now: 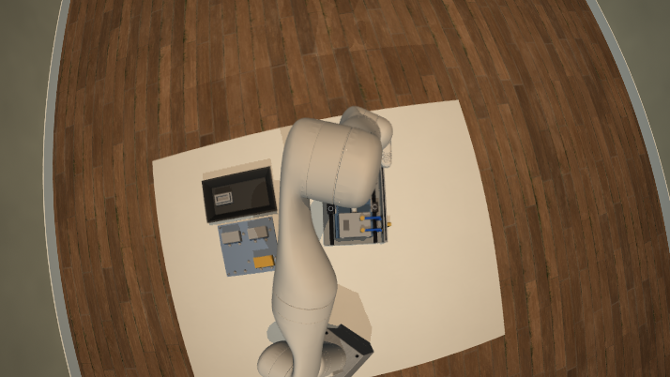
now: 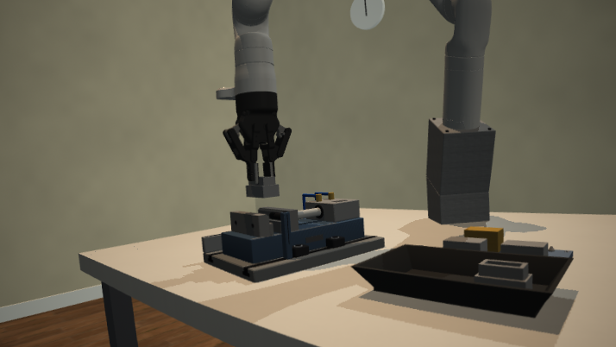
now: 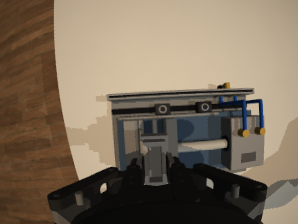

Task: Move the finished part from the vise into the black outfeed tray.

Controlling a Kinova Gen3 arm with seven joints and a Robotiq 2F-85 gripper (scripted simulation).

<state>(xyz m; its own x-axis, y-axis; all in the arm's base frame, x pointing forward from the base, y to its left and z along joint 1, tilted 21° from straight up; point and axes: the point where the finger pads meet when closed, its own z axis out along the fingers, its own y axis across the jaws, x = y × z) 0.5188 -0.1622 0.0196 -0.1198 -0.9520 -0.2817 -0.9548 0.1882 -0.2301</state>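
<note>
My hand is 8 cm past the rod, 1 cm to the right of it and 9 cm above it. Also, from my hand: yellow block 23 cm behind, 31 cm to the left, 14 cm below; fixture plate 18 cm behind, 36 cm to the left, 16 cm below; blue vise 7 cm behind, 1 cm to the left, 12 cm below.
</note>
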